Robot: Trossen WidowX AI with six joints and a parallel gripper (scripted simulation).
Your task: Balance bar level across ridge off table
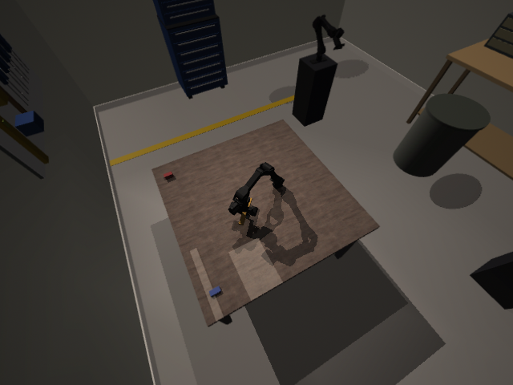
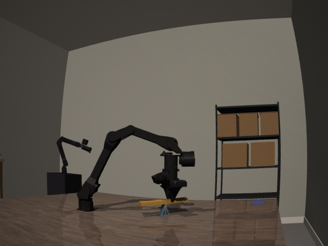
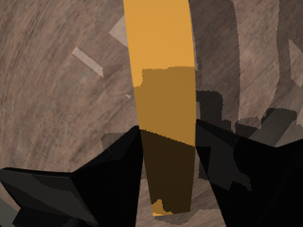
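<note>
My gripper tip is now 2 cm past the orange bar and 2 cm to the left of it. Also, from my gripper tip: blue block: 38 cm ahead, 36 cm to the left, 6 cm below; then red block: 38 cm ahead, 64 cm to the right, 5 cm below.
</note>
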